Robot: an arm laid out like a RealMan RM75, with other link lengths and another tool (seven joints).
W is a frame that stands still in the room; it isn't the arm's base.
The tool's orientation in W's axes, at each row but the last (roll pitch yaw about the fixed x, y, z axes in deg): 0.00 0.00 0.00; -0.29 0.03 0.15; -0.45 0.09 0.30; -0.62 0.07 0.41; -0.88 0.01 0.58; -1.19 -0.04 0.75; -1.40 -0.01 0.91; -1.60 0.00 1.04
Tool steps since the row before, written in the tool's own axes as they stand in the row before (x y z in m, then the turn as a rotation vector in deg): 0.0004 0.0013 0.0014 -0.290 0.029 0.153; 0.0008 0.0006 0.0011 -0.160 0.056 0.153; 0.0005 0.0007 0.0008 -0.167 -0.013 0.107; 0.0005 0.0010 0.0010 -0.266 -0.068 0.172; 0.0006 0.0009 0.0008 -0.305 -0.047 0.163; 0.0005 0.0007 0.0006 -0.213 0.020 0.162; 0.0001 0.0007 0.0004 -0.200 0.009 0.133; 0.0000 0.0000 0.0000 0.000 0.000 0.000
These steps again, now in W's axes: 0.0004 0.0013 0.0014 -0.290 0.029 0.153; 0.0008 0.0006 0.0011 -0.160 0.056 0.153; 0.0005 0.0007 0.0008 -0.167 -0.013 0.107; 0.0005 0.0010 0.0010 -0.265 -0.068 0.173; 0.0006 0.0009 0.0008 -0.305 -0.048 0.164; 0.0005 0.0007 0.0006 -0.213 0.021 0.161; 0.0001 0.0007 0.0004 -0.200 0.009 0.133; 0.0000 0.0000 0.0000 0.000 0.000 0.000
